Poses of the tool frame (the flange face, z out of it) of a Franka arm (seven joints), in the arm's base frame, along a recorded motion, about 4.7 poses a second.
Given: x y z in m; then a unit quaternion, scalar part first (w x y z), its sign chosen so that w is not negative.
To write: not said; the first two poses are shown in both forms.
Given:
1: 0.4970, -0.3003, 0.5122, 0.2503, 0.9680, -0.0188, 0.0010
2: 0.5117, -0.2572, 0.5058, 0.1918, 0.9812, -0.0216, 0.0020
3: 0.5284, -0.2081, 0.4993, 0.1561, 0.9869, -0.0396, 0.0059
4: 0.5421, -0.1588, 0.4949, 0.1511, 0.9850, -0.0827, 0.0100
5: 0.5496, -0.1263, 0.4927, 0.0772, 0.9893, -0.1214, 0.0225
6: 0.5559, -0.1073, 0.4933, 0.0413, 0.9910, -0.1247, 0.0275
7: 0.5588, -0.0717, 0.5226, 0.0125, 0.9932, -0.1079, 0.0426
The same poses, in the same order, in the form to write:
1: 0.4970, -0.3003, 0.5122, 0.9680, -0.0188, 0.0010, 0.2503
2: 0.5117, -0.2572, 0.5058, 0.9812, -0.0216, 0.0020, 0.1918
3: 0.5284, -0.2081, 0.4993, 0.9869, -0.0396, 0.0059, 0.1561
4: 0.5421, -0.1588, 0.4949, 0.9850, -0.0827, 0.0100, 0.1511
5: 0.5496, -0.1263, 0.4927, 0.9893, -0.1214, 0.0225, 0.0772
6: 0.5559, -0.1073, 0.4933, 0.9910, -0.1247, 0.0275, 0.0413
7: 0.5588, -0.0717, 0.5226, 0.9932, -0.1079, 0.0426, 0.0125
